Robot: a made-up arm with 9 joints. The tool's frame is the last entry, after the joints. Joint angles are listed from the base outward. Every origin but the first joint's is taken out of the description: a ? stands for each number. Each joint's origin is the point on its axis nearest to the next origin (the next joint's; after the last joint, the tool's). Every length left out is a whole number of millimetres.
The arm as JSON. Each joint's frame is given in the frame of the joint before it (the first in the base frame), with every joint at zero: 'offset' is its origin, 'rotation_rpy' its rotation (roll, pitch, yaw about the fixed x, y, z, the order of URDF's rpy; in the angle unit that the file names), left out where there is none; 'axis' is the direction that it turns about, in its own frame. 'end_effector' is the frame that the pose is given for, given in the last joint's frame.
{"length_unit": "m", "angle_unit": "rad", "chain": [
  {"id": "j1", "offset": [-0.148, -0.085, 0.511], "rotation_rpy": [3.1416, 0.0, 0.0], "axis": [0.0, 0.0, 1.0]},
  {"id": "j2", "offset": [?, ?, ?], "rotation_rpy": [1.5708, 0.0, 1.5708], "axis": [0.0, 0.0, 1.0]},
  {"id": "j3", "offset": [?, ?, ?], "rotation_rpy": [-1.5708, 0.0, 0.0], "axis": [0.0, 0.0, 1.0]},
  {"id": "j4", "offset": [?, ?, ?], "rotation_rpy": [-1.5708, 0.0, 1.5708], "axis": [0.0, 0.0, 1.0]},
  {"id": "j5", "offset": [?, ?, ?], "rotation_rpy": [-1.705, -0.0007, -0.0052], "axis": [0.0, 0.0, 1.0]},
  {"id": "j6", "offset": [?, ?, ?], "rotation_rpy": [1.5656, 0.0, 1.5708], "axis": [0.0, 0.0, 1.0]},
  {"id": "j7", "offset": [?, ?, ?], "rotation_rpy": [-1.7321, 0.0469, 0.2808], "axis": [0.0, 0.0, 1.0]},
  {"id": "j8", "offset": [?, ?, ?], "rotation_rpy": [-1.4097, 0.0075, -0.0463], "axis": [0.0, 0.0, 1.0]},
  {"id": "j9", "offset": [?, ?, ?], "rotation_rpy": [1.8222, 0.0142, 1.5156], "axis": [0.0, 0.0, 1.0]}
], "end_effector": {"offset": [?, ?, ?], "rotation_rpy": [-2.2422, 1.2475, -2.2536]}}
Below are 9 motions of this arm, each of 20 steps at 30 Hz.
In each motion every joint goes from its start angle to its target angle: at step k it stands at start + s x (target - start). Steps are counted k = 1, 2, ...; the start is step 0. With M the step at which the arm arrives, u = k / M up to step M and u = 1 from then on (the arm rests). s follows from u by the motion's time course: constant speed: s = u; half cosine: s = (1 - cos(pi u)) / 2; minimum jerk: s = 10 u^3 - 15 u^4 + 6 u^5.
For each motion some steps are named. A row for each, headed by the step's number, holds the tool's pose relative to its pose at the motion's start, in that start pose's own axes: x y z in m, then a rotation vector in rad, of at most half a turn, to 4 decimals.
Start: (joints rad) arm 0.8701 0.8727 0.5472 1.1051 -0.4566 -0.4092 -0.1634 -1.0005 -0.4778
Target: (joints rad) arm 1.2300 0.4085 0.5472 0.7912 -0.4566 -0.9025 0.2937 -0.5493 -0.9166
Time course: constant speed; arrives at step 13
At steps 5, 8, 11, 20:
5: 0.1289 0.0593 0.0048 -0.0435 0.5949 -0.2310
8: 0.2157 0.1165 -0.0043 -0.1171 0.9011 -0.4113
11: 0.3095 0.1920 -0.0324 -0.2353 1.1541 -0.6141
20: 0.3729 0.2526 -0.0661 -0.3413 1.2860 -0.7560

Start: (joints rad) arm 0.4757 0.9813 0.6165 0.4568 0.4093 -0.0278 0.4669 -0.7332 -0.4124
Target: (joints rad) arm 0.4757 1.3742 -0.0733 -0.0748 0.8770 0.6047 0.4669 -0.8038 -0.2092
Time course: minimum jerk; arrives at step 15
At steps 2, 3, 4, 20:
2: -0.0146 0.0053 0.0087 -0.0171 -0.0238 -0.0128
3: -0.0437 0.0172 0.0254 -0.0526 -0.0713 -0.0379
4: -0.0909 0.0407 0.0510 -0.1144 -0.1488 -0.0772
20: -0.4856 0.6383 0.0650 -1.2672 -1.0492 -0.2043

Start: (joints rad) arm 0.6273 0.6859 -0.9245 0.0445 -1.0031 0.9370 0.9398 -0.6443 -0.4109
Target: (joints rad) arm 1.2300 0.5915 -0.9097 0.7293 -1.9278 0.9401 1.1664 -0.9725 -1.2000
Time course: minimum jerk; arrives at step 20
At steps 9, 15, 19, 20:
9: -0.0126 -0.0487 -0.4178 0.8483 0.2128 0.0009
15: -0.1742 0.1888 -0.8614 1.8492 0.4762 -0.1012
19: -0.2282 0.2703 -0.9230 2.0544 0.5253 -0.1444
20: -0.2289 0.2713 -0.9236 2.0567 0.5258 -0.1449

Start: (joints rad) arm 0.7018 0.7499 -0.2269 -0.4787 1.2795 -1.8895 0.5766 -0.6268 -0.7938
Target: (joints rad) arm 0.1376 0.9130 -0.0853 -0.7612 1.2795 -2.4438 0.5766 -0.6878 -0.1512
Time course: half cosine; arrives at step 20
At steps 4, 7, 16, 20:
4: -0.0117 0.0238 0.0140 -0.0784 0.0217 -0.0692
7: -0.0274 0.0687 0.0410 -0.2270 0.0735 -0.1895
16: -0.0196 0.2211 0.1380 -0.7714 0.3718 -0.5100
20: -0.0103 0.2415 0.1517 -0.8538 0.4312 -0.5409

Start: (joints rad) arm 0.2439 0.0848 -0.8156 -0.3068 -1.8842 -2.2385 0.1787 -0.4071 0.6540
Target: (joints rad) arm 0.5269 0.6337 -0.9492 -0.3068 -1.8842 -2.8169 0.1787 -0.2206 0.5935
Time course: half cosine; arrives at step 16
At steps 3, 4, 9, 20:
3: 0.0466 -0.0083 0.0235 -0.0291 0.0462 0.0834
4: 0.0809 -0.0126 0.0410 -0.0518 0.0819 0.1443
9: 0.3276 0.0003 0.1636 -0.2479 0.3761 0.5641
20: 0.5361 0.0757 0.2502 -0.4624 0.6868 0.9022

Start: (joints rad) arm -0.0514 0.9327 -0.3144 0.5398 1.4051 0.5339 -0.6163 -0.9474 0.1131
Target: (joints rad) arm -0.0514 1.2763 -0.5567 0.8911 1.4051 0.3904 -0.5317 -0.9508 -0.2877
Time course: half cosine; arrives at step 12
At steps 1, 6, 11, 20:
1: 0.0001 0.0003 -0.0018 0.0033 0.0116 0.0000
6: -0.0073 0.0044 -0.0402 0.0838 0.3205 -0.0398
11: -0.0293 0.0010 -0.0522 0.1406 0.5779 -0.1525
20: -0.0302 0.0008 -0.0521 0.1422 0.5858 -0.1577

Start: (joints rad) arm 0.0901 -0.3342 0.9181 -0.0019 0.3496 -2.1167 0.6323 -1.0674 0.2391
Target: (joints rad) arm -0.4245 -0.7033 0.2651 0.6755 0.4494 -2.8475 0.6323 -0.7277 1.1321
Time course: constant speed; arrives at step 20
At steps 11, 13, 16, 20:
11: 0.1010 0.1513 -0.4958 0.0317 0.4069 0.3924
13: 0.1042 0.2058 -0.5685 0.0495 0.4039 0.4790
16: 0.1098 0.2960 -0.6594 0.0759 0.3542 0.5979
20: 0.1272 0.4199 -0.7445 0.0994 0.2132 0.7171

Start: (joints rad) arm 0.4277 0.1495 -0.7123 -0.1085 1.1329 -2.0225 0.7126 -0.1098 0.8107
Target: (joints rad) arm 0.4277 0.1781 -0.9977 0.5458 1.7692 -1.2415 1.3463 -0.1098 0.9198
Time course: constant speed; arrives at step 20
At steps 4, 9, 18, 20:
4: -0.0317 0.0492 -0.0655 0.0895 0.1293 0.0266
9: -0.1196 0.1106 -0.1188 0.1784 0.3423 0.0621
18: -0.3744 0.1555 -0.0787 0.2332 0.8356 0.1262
20: -0.4353 0.1473 -0.0409 0.2230 0.9581 0.1386

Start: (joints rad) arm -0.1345 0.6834 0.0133 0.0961 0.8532 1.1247 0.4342 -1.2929 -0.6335
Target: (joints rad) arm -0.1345 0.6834 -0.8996 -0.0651 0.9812 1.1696 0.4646 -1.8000 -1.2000
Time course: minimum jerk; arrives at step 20
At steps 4, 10, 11, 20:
4: 0.0198 0.0346 0.0209 -0.0187 -0.0155 0.0653
10: 0.1087 0.3557 0.1111 -0.1456 -0.0278 0.6043
11: 0.1115 0.4302 0.1125 -0.1698 -0.0052 0.7229
20: 0.0545 0.7424 0.0475 -0.2727 0.2013 1.2355

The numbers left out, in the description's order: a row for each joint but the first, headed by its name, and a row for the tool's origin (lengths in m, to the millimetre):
j2: 0.076 0.004 0.0
j3: -0.038 -0.093 0.0
j4: -0.163 -0.184 0.0
j5: -0.022 -0.167 0.0
j6: 0.241 0.011 0.0
j7: 0.317 -0.203 0.0
j8: 0.024 -0.461 0.0
j9: -0.153 -0.176 0.0
tool: -0.033 0.016 0.0

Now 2 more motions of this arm.
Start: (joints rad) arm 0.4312 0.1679 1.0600 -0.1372 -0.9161 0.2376 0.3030 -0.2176 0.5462
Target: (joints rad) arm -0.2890 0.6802 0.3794 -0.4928 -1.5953 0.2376 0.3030 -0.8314 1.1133
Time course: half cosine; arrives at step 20
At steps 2, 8, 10, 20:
2: -0.0073 -0.0108 -0.0015 -0.0131 -0.0070 -0.0275
8: -0.1396 -0.1450 -0.0286 -0.1911 -0.0645 -0.3962
10: -0.2280 -0.1972 -0.0471 -0.2763 -0.0704 -0.5799
20: -0.5991 -0.2468 -0.1393 -0.5208 0.0025 -1.2177

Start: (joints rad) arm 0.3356 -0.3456 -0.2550 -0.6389 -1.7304 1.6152 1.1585 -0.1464 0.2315
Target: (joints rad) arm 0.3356 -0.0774 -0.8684 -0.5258 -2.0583 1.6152 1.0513 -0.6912 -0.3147
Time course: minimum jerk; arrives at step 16
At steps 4, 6, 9, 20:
4: -0.0128 -0.0261 0.0092 0.0703 -0.0535 -0.0469
6: -0.0377 -0.0699 0.0275 0.1798 -0.1522 -0.1152
9: -0.1021 -0.1559 0.0745 0.3660 -0.3812 -0.2116
20: -0.2005 -0.2443 0.1434 0.5152 -0.6791 -0.2483

